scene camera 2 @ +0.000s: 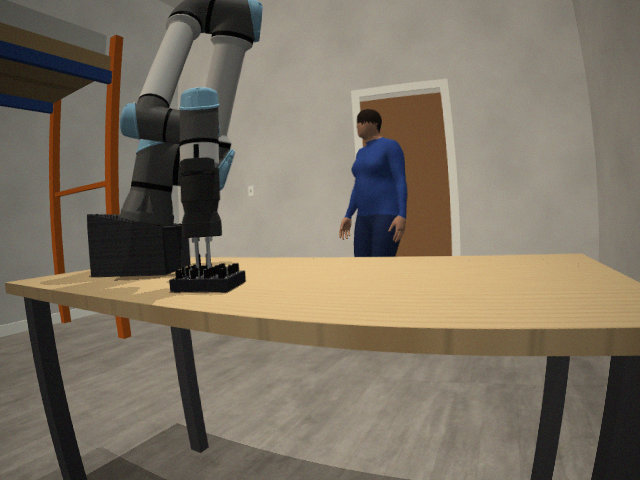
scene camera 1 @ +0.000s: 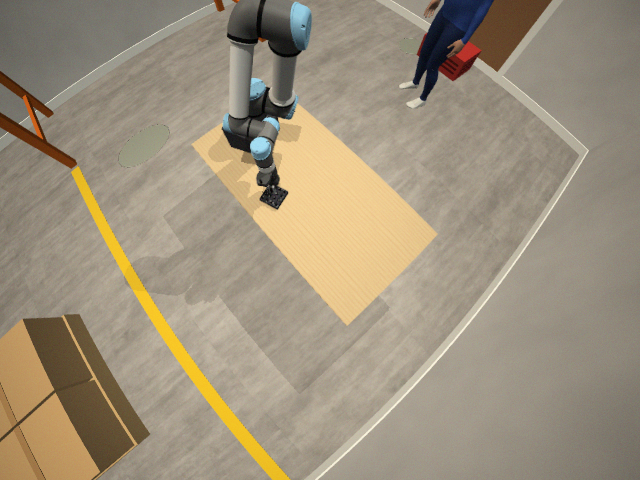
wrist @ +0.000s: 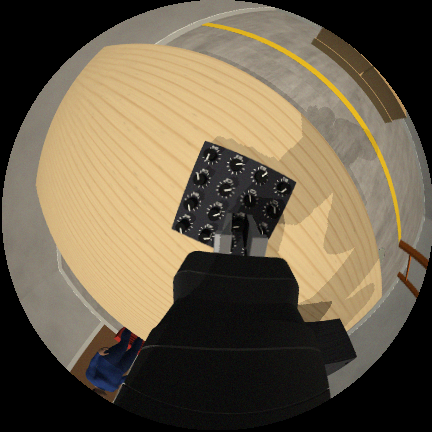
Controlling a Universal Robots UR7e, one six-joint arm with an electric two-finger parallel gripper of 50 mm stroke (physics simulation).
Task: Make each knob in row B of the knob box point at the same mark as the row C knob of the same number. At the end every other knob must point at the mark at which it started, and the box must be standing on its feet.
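Where they show: gripper, between the fingertips: (scene camera 1: 272, 191) (wrist: 237, 223); arm's base, origin of its link: (scene camera 2: 146, 220).
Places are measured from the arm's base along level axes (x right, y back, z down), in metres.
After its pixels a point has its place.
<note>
The black knob box (scene camera 1: 277, 205) @(z 0.109, x 0.179, y -0.433 m) (scene camera 2: 199, 285) @(z 0.119, x 0.208, y -0.398 m) (wrist: 207, 195) @(z 0.109, x 0.149, y -0.400 m) stands level on the wooden table, its panel facing up, with a grid of dark knobs with white pointer lines and scale marks. My gripper (scene camera 1: 272, 189) @(z 0.108, x 0.151, y -0.356 m) (scene camera 2: 202, 265) @(z 0.108, x 0.151, y -0.356 m) (wrist: 237, 223) @(z 0.108, x 0.151, y -0.356 m) points down over the box and is shut on a knob (wrist: 239, 225) @(z 0.094, x 0.153, y -0.357 m) inside the panel, near the edge closest to the gripper body in the wrist view. The fingers and shadow partly hide this knob and its neighbours. Row letters and knob numbers are too small to read surely.
The wooden table (scene camera 1: 341, 206) @(z 0.132, x -0.071, y -0.632 m) (scene camera 2: 413, 294) @(z 0.132, x 0.137, y -0.730 m) (wrist: 125, 150) @(z 0.132, x 0.108, y -0.538 m) carries the box and the arm. The dark arm base block (scene camera 2: 129, 248) @(z 0.065, x 0.109, y -0.063 m) (wrist: 335, 345) @(z 0.041, x 0.136, y -0.016 m) stands behind the box. A person in blue (scene camera 1: 439, 46) (scene camera 2: 379, 175) (wrist: 107, 370) stands beyond the table. An orange rack (scene camera 2: 112, 155) is at the left.
</note>
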